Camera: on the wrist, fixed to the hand. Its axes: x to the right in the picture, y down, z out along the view.
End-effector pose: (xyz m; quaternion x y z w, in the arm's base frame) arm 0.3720 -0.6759 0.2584 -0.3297 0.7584 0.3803 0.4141
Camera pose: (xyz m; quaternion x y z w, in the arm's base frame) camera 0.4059 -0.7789 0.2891 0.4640 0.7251 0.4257 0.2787
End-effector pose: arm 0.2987 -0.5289 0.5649 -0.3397 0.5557 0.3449 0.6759
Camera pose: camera 0.3093 -0.6401 0.5796 0.3771 0.5270 0.6253 0.4348
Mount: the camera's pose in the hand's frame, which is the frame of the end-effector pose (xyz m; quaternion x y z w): -0.0228 -0.0691 -0.0860 0.2369 -0.2279 0.6613 0.6743
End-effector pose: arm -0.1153 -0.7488 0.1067 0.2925 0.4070 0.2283 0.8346
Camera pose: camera -0.1882 -0.7870 0.0298 0.7161 -0.0551 0.5428 0.4353
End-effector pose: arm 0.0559 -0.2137 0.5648 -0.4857 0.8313 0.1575 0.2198
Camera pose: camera 0.1081 -0.2708 0.6467 0.3102 0.8689 0.1653 0.3485
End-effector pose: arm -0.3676 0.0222 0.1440 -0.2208 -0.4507 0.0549 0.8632
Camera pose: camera -0.3192 -0.0750 0.1139 -0.2299 -0.3416 0.7649 0.4953
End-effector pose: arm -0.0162 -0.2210 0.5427 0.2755 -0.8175 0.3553 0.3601
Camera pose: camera 0.0798 -0.1907 0.5932 0.1885 0.7313 -0.6085 0.2437
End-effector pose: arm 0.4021 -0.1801 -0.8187 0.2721 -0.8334 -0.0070 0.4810
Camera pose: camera 0.5111 -0.2070 -0.8096 -0.2553 -0.8532 0.4488 0.0746
